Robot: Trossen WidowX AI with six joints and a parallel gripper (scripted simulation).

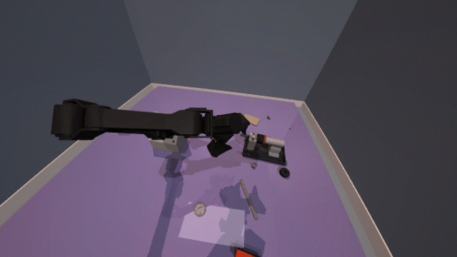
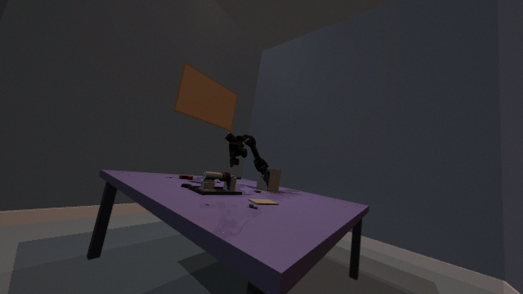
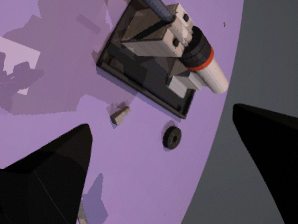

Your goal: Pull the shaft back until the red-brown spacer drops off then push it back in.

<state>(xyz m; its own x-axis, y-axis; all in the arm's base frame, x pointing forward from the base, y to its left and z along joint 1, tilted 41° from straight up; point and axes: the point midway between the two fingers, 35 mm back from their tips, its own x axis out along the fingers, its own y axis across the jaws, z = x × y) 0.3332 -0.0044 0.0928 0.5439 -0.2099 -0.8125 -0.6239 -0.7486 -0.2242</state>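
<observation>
Now: the dark shaft 100 mm ahead of my gripper tip, 110 mm to the left of it and 80 mm below it. From my gripper tip the other things lie so: red-brown spacer: 140 mm ahead, 100 mm to the left, 80 mm below; then grey bar: 70 mm ahead, 170 mm to the right, 160 mm below; then black spacer: 110 mm ahead, 110 mm to the left, 80 mm below.
</observation>
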